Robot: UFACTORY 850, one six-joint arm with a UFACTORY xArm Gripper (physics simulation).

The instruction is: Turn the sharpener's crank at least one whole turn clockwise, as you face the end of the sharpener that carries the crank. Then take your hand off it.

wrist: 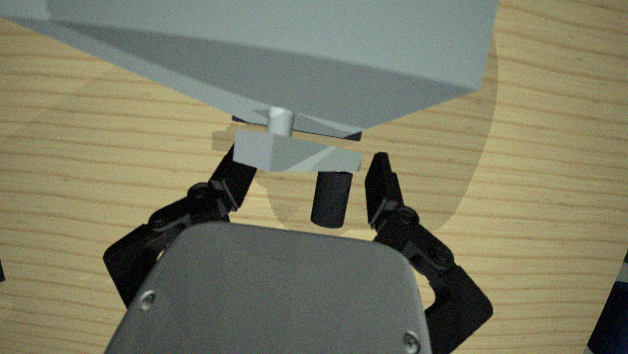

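The grey sharpener body (310, 45) fills the top of the wrist view, with its darker end face towards my gripper. A short light shaft (281, 121) comes out of that end and carries the grey crank arm (300, 152). The black crank handle (332, 199) sticks out from the right part of the arm, towards my palm. My gripper (310, 159) is wide open and empty. Its two black fingers stand on either side of the crank, the right finger a little to the right of the handle, the left finger partly hidden behind the left end of the crank arm.
The sharpener stands over a wooden table top (555, 165), and shadows fall around it. Part of a dark blue object (612, 320) shows at the lower right edge. A small piece of something dark shows at the left edge.
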